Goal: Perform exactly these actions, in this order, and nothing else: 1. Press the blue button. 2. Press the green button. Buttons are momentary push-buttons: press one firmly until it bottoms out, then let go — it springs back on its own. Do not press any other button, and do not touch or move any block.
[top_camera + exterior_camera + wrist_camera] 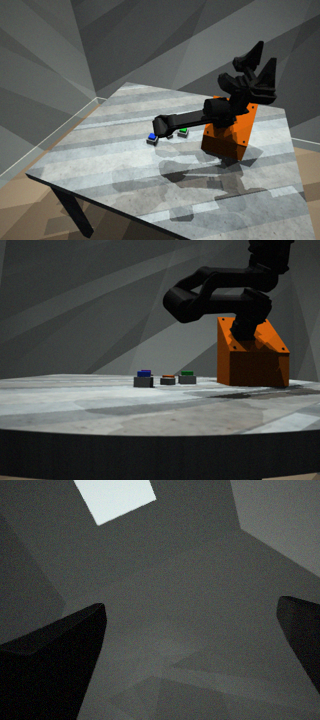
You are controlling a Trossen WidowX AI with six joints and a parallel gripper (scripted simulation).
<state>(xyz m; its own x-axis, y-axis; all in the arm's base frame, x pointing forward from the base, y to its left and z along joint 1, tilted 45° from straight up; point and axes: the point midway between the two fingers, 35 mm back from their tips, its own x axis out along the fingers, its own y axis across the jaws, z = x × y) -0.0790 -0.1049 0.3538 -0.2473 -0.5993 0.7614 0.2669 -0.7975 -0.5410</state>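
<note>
Right now the blue button is 360 mm ahead of my gripper tip, 100 mm to the right of it and 490 mm below it. The rest, counted from my gripper tip: green button (220 mm ahead, 200 mm to the right, 490 mm below); then purple button (350 mm ahead, 260 mm to the right, 490 mm below); then small grey block (290 mm ahead, 160 mm to the right, 510 mm below).
</note>
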